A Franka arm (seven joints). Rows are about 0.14 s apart.
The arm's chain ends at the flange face. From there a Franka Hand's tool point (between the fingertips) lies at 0.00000 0.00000 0.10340 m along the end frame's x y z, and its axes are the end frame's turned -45 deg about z.
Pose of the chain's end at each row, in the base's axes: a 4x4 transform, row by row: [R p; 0 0 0 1], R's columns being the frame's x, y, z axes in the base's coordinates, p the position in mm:
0.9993 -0.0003 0.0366 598.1; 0.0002 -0.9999 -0.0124 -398.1; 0.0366 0.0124 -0.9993 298.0; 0 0 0 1
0.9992 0.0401 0.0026 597.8; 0.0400 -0.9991 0.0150 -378.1; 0.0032 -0.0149 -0.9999 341.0; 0 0 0 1
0.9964 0.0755 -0.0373 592.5; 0.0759 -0.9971 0.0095 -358.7; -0.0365 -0.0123 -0.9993 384.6; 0 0 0 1
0.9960 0.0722 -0.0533 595.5; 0.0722 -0.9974 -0.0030 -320.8; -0.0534 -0.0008 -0.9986 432.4; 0 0 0 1
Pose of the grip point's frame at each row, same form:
0.7068 0.7064 0.0366 601.9; 0.7072 -0.7069 -0.0124 -399.4; 0.0171 0.0346 -0.9993 194.7; 0 0 0 1
0.6782 0.7349 0.0026 598.1; 0.7348 -0.6782 0.0150 -376.5; 0.0128 -0.0083 -0.9999 237.6; 0 0 0 1
0.6512 0.7579 -0.0373 588.6; 0.7587 -0.6514 0.0095 -357.7; -0.0171 -0.0345 -0.9993 281.3; 0 0 0 1
0.6532 0.7553 -0.0533 590.0; 0.7563 -0.6542 -0.0030 -321.1; -0.0372 -0.0383 -0.9986 329.1; 0 0 0 1

